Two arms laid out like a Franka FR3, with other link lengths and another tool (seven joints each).
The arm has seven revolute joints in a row. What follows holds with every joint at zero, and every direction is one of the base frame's.
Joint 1 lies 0.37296 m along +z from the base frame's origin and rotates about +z.
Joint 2 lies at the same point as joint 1 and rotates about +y.
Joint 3 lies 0.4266 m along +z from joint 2 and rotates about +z.
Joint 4 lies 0.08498 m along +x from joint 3 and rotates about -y.
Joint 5 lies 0.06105 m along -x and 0.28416 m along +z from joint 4 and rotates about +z.
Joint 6 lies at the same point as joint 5 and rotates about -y.
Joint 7 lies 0.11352 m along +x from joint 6 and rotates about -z.
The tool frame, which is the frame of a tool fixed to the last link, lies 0.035 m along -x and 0.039 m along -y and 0.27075 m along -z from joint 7; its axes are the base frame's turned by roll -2.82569, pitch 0 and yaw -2.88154 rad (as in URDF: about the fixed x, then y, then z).
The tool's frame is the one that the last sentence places.
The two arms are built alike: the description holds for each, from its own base.
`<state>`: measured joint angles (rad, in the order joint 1, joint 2, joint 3, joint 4, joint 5, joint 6, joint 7); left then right.
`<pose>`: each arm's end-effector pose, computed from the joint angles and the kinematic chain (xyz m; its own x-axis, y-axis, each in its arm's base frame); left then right.
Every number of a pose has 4 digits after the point.
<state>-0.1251 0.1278 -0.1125 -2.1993 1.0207 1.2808 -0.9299 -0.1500 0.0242 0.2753 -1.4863 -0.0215 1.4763 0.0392</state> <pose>0.3264 0.1535 0.4594 -0.8785 -0.3848 -0.2831 -0.4211 0.3437 0.8394 0.4449 0.0106 0.6032 -0.9407 -0.3374 0.0357 -0.3308 0.8887 -0.3173</pose>
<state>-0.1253 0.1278 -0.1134 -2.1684 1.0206 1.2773 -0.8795 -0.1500 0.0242 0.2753 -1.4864 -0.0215 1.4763 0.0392</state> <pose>0.3335 0.1508 0.4662 -0.8863 -0.3839 -0.2589 -0.4034 0.3657 0.8387 0.4448 0.0106 0.6032 -0.9407 -0.3374 0.0358 -0.3309 0.8887 -0.3173</pose>
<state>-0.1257 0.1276 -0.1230 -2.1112 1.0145 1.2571 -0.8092 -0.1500 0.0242 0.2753 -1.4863 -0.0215 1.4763 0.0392</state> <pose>0.3437 0.1437 0.4798 -0.8933 -0.3854 -0.2313 -0.3859 0.3935 0.8344 0.4449 0.0106 0.6032 -0.9407 -0.3374 0.0357 -0.3308 0.8887 -0.3173</pose>
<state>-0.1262 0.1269 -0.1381 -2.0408 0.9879 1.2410 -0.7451 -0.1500 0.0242 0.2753 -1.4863 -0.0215 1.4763 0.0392</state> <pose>0.3551 0.1301 0.4916 -0.8950 -0.3941 -0.2092 -0.3829 0.4378 0.8135 0.4449 0.0106 0.6032 -0.9407 -0.3374 0.0357 -0.3308 0.8887 -0.3173</pose>
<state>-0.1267 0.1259 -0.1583 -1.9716 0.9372 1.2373 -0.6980 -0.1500 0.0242 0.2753 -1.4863 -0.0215 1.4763 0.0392</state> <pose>0.3656 0.1092 0.4972 -0.8942 -0.4058 -0.1889 -0.3902 0.4997 0.7734 0.4449 0.0106 0.6032 -0.9407 -0.3374 0.0357 -0.3308 0.8887 -0.3173</pose>
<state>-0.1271 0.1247 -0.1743 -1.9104 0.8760 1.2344 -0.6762 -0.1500 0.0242 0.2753 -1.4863 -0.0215 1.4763 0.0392</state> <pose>0.3728 0.0874 0.4996 -0.8867 -0.4269 -0.1775 -0.4116 0.5540 0.7236 0.4449 0.0106 0.6032 -0.9407 -0.3374 0.0357 -0.3308 0.8887 -0.3173</pose>
